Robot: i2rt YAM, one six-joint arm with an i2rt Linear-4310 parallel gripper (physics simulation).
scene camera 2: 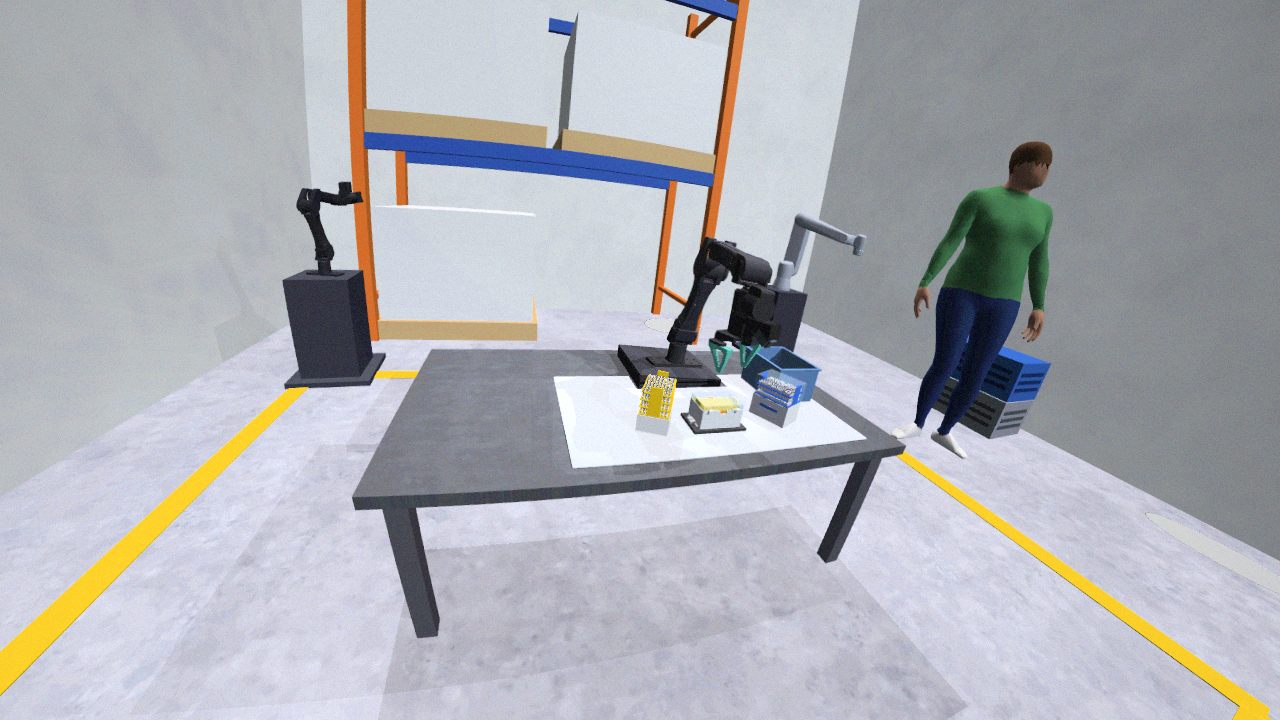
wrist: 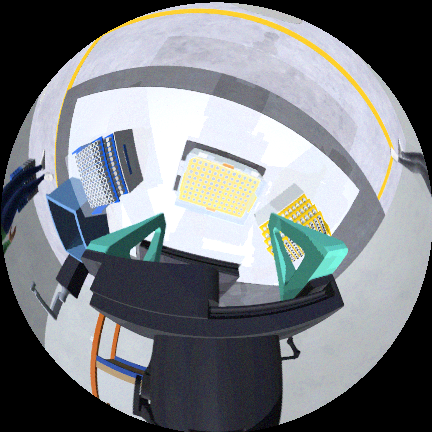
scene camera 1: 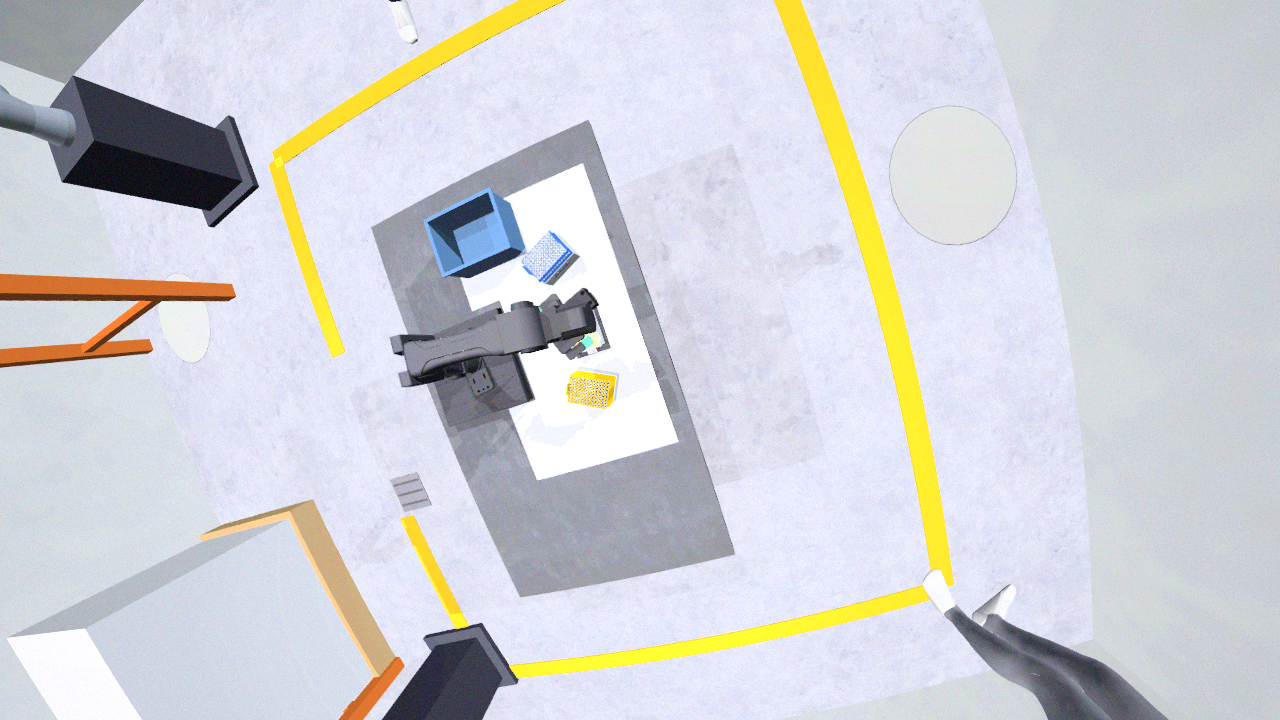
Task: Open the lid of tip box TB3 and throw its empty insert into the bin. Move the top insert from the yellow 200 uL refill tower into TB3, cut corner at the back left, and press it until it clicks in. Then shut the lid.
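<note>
Tip box TB3 [scene camera 2: 716, 415] [wrist: 217, 187] stands on a dark base. Its clear lid looks shut over a yellow insert, whose holes look empty; orange catches show at its edges. The arm partly covers it in scene camera 1. The yellow refill tower [scene camera 1: 590, 390] [scene camera 2: 657, 399] [wrist: 304, 206] stands beside the box, partly behind one finger in the wrist view. The blue bin [scene camera 1: 494, 258] [scene camera 2: 810, 383] [wrist: 70, 192] stands on the other side, near the table's edge. My gripper [scene camera 2: 733, 365] [wrist: 216, 218] is open and empty, with green fingers, above and on the arm's side of TB3.
A blue refill tower [scene camera 1: 547, 255] [scene camera 2: 776, 395] [wrist: 97, 172] stands between the bin and TB3. The towers and box stand on a white mat [scene camera 1: 617, 429] [scene camera 2: 599, 443] on the dark table [scene camera 1: 617, 546] [scene camera 2: 474, 447]. A person [scene camera 2: 998, 241] stands beyond the table.
</note>
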